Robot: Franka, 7 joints.
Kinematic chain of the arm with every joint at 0, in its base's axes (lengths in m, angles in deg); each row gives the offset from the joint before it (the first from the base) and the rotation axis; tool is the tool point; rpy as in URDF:
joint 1: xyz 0 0 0.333 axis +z
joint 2: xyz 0 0 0 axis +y
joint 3: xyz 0 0 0.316 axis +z
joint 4: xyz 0.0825 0 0 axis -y
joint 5: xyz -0.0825 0 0.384 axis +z
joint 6: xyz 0 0 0 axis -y
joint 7: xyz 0.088 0 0 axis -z
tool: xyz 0 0 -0.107 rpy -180 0 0
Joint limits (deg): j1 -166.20..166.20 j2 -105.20..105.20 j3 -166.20..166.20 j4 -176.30..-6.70 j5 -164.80..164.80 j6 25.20..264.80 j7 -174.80..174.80
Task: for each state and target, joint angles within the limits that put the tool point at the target. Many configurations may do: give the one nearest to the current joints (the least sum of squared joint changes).
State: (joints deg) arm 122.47 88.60 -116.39 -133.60 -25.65 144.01 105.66
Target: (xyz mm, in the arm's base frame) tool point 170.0 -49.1 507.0
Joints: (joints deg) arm 128.07 105.20 -131.25 -173.50 -26.93 112.34 105.66
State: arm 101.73 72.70 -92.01 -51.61 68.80 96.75 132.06
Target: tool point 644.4 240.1 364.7
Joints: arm 73.74 75.90 -92.56 -82.98 62.04 90.44 132.06
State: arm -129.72 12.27 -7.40 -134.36 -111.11 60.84 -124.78
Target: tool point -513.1 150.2 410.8
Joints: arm -154.65 14.33 -29.90 -126.66 -112.06 64.05 -124.78
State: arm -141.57 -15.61 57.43 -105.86 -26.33 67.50 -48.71
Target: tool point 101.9 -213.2 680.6
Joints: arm -127.95 -53.32 40.91 -115.45 -27.74 43.39 -48.71
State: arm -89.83 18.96 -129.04 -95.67 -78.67 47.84 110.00
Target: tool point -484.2 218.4 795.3
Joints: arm -74.74 -1.34 -115.01 -80.25 -88.63 77.62 110.00
